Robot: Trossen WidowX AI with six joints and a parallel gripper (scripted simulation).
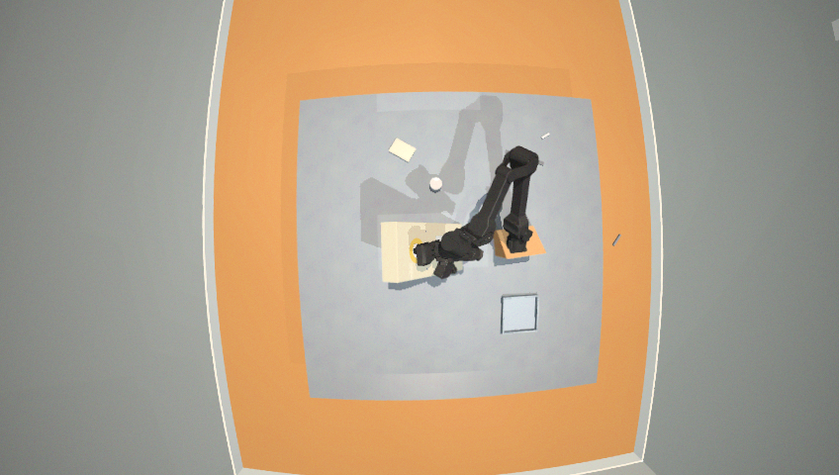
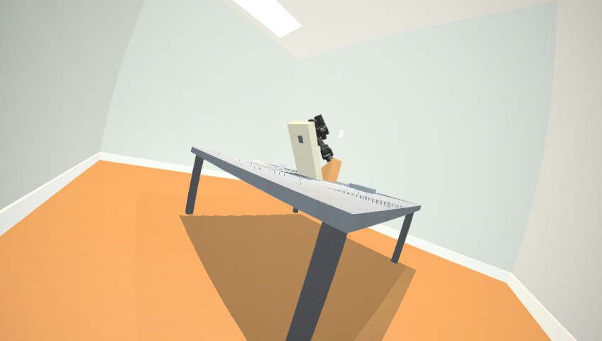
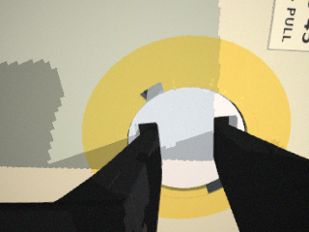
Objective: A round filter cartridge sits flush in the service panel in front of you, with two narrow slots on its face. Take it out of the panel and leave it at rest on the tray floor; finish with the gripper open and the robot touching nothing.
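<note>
The round filter cartridge is 10 mm ahead of my gripper tip and 10 mm below it. Also, from my gripper tip: square tray (390 mm behind, 310 mm to the left, 240 mm below); service panel (40 mm behind, 80 mm below).
</note>
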